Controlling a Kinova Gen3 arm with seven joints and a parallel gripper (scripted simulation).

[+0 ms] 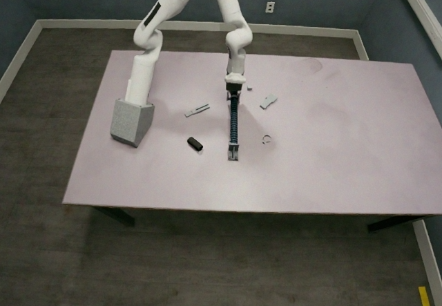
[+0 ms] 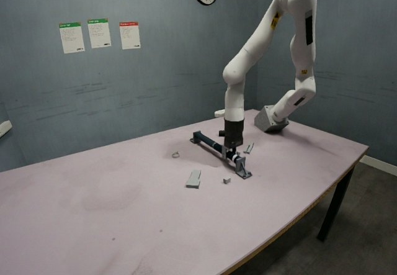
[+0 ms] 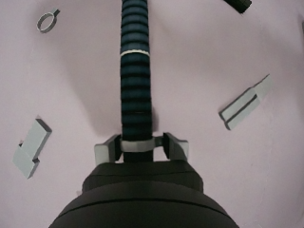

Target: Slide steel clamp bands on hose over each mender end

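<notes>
Right now my hand is 80 mm short of the grey block, 110 mm to the right of it and 40 mm above it.
</notes>
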